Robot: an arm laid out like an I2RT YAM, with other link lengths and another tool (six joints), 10 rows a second.
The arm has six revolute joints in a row. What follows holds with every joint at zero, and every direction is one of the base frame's. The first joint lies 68.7 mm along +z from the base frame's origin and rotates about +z. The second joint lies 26.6 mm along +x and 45.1 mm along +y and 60.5 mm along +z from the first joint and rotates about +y. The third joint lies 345.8 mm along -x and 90.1 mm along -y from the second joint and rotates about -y. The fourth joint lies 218 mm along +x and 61.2 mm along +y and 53.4 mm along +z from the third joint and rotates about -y. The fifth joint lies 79.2 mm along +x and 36.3 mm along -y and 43.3 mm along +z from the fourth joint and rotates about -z. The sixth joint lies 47.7 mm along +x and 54.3 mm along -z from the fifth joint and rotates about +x. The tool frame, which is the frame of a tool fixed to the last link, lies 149 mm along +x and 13 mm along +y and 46 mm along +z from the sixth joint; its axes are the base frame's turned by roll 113.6, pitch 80.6 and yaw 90 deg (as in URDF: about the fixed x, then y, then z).
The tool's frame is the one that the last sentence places.
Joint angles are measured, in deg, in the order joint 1, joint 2, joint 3, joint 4, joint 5, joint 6. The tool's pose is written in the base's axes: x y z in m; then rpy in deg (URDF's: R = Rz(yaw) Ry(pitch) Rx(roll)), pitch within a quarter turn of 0, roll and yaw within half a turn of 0. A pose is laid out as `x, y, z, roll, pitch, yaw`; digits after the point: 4 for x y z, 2 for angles.
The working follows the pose.
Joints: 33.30, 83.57, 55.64, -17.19, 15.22, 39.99
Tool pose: 0.3964, 0.1520, 0.2539, 172.37, 36.91, 146.94
Where each joint sits with the arm in this pose, in the base's axes (m; each line is computed from the numbers above, not from the rounded line before):
joint 1: 0.0000 0.0000 0.0687
joint 2: -0.0025 0.0523 0.1292
joint 3: 0.0146 -0.0443 0.4728
joint 4: 0.1629 0.1264 0.4179
joint 5: 0.2551 0.1435 0.3923
joint 6: 0.2570 0.1298 0.3214
the tool: 0.3964 0.1520 0.2539

